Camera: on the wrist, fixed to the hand. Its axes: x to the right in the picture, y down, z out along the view.
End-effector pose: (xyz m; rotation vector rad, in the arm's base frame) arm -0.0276 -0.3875 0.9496 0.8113 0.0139 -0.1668
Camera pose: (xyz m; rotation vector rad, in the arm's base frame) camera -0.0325 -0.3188 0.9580 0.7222 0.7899 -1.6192
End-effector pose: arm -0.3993 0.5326 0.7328 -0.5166 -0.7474 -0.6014
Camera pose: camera -0.3535 0.5472 0.6828 0.3258 -0.9636 -2.0343
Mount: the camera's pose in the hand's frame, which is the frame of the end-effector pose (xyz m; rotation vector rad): -0.0153 0.0517 -0.0436 0.0800 0.1275 -1.5943
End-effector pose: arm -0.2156 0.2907 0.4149 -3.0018 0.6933 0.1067
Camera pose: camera -0.2497 0.2478 0.4574 -2.5292 -1.6159 -0.1828
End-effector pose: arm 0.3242 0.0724 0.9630 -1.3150 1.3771 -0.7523
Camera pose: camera 0.2652 0.0883 0.9301 -2.2026 0.0769 -1.8716
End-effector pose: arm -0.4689 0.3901 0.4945 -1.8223 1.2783 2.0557
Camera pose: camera -0.4614 0.3358 0.5370 -1.8118 -0.2599 0.9165
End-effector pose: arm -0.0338 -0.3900 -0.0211 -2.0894 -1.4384 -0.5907
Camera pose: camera 0.0072 -0.4440 -0.0065 -0.4050 -2.7296 -1.0933
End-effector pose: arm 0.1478 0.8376 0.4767 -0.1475 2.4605 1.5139
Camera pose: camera 0.1446 0.8217 0.5441 -1.6702 1.4526 0.6032
